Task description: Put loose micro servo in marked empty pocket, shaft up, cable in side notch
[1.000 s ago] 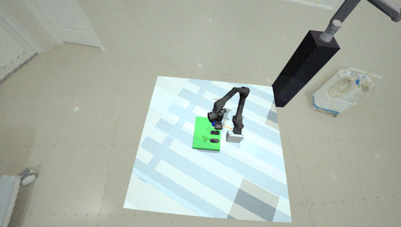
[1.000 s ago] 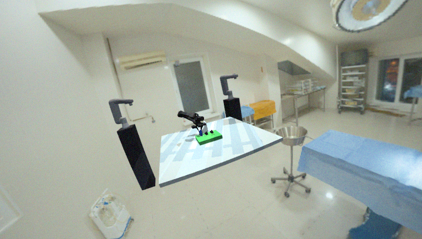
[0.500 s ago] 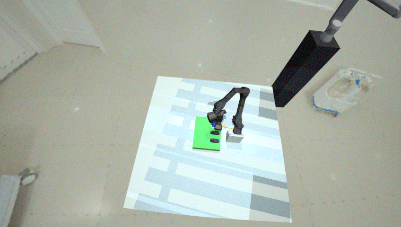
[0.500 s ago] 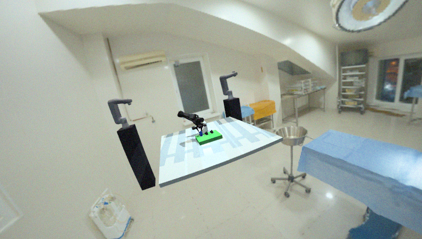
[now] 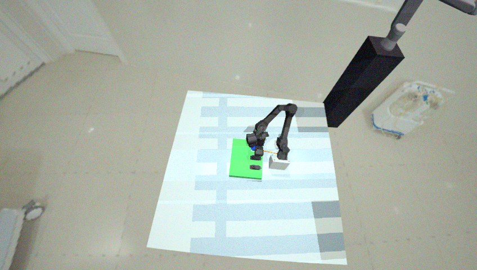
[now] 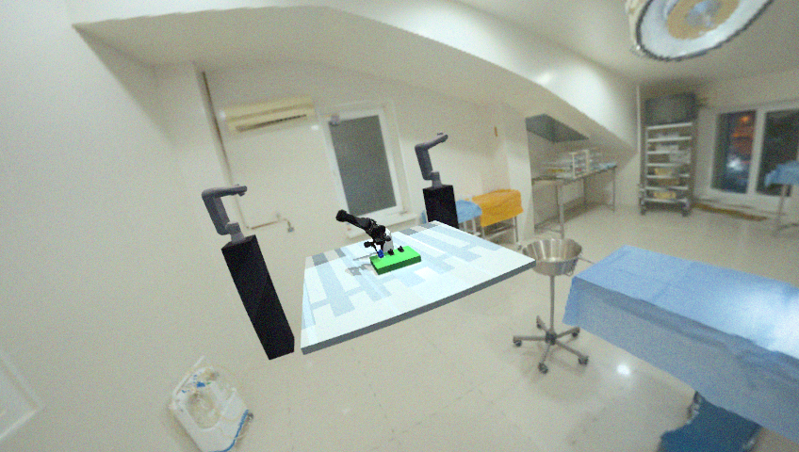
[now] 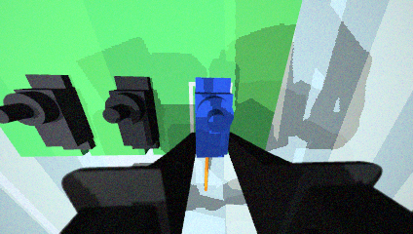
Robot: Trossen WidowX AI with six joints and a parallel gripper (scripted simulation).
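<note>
Now: the green deck 120 mm ahead of my gripper tip, 70 mm to the left of it and 50 mm below it.
</note>
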